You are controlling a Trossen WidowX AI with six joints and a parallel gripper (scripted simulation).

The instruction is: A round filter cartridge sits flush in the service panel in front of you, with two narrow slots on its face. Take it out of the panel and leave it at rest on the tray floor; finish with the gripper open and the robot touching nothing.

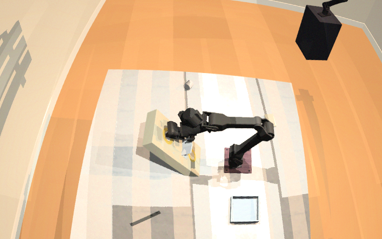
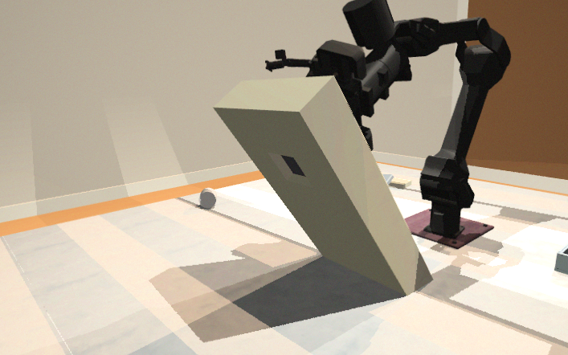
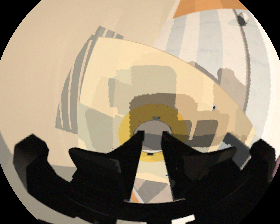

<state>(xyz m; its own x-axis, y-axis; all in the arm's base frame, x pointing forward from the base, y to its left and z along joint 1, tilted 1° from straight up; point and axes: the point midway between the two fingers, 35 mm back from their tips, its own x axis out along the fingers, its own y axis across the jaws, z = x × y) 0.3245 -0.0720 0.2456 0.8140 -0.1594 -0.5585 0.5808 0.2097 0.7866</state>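
Now: gripper tip 10 mm short of the round filter cartridge and 10 mm above it. Also, from my gripper tip: cream block (640 mm behind, 220 mm below, 170 mm to the right); grey tray (360 mm to the left, 350 mm behind, 220 mm below); service panel (80 mm below, 40 mm behind, 10 mm to the left).
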